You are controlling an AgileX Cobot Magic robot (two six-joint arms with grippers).
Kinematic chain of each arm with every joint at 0, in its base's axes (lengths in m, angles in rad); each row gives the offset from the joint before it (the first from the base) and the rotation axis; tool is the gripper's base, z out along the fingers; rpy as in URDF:
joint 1: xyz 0 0 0.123 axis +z
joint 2: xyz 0 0 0 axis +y
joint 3: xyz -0.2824 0 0.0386 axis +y
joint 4: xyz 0.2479 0 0.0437 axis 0.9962 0 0.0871
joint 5: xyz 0 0 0 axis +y
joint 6: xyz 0.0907 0 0.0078 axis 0.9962 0 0.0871
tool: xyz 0 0 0 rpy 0 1.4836 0
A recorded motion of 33 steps. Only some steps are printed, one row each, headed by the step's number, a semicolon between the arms.
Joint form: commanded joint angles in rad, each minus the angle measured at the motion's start. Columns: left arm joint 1, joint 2, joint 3, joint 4, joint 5, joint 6; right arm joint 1, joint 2, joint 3, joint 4, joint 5, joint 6.
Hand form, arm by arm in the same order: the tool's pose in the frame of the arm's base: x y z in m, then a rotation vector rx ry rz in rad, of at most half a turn. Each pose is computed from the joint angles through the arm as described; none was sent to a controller.
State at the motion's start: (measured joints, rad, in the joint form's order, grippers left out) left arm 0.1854 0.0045 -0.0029 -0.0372 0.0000 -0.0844; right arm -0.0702 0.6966 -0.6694 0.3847 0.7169 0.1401
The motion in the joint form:
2: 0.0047 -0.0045 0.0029 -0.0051 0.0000 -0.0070; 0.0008 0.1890 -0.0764 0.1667 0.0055 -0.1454
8: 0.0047 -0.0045 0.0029 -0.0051 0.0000 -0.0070; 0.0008 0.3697 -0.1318 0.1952 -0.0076 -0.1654
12: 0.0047 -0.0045 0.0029 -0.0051 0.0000 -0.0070; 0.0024 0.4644 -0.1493 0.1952 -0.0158 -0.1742
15: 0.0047 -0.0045 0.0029 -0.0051 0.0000 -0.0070; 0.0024 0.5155 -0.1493 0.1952 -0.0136 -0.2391
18: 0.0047 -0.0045 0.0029 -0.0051 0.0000 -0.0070; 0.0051 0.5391 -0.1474 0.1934 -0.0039 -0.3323
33: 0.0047 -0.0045 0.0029 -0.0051 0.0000 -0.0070; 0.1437 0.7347 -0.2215 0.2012 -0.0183 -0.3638
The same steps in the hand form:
2: 0.0552 0.0106 0.2131 -0.2392 1.4644 0.0457; 0.1700 0.0198 0.3200 0.3748 2.2525 0.5893
8: 0.0552 0.0106 0.2131 -0.2392 1.4644 0.0457; 0.2089 0.0181 0.3050 0.4228 2.3496 0.6078
12: 0.0552 0.0106 0.2131 -0.2392 1.4644 0.0457; 0.2276 0.0169 0.2902 0.4451 2.4152 0.6015
15: 0.0552 0.0106 0.2131 -0.2392 1.4644 0.0457; 0.2356 0.0164 0.2784 0.3851 2.4697 0.5756
18: 0.0552 0.0106 0.2131 -0.2392 1.4644 0.0457; 0.2382 0.0171 0.2718 0.2701 2.5070 0.5428
33: 0.0552 0.0106 0.2131 -0.2392 1.4644 0.0457; 0.2721 0.0526 0.2435 0.1027 2.6403 0.5879

